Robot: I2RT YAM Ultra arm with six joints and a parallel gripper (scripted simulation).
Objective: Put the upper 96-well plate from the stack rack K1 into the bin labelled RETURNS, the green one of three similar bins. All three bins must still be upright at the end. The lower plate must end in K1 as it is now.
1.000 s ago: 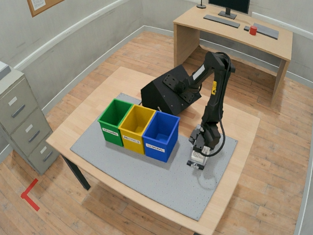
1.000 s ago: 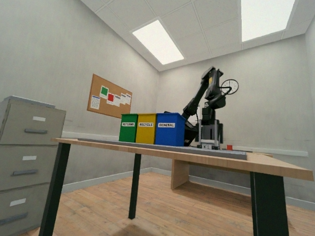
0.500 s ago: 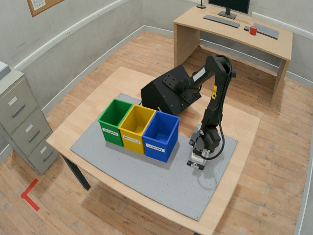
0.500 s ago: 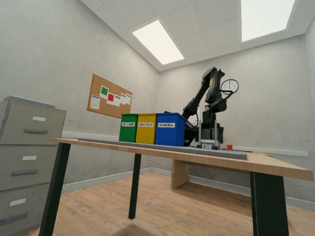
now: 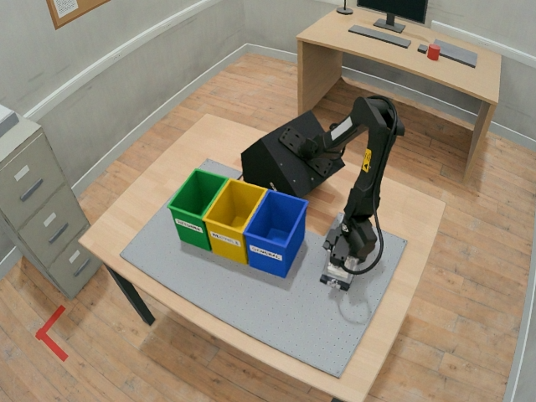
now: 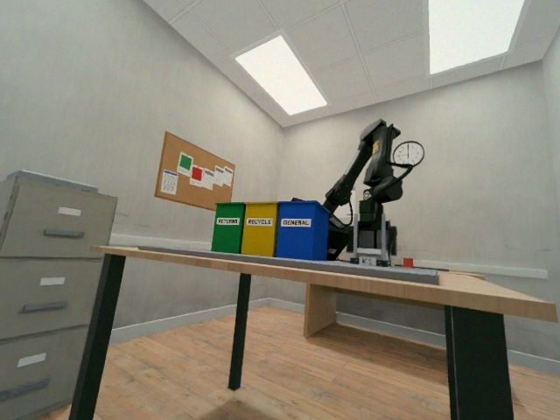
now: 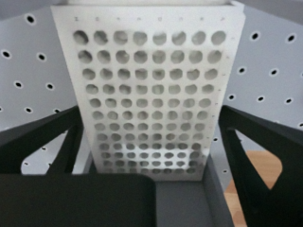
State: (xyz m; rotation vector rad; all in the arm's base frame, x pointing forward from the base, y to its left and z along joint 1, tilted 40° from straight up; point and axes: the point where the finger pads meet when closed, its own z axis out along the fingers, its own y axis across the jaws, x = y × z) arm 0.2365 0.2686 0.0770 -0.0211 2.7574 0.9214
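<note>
Now: hand right at the 96-well plate. Round my hand: blue general bin: 6 cm ahead, 21 cm to the right, 5 cm above; yellow recycle bin: 8 cm ahead, 34 cm to the right, 5 cm above; green returns bin: 10 cm ahead, 47 cm to the right, 5 cm above.
</note>
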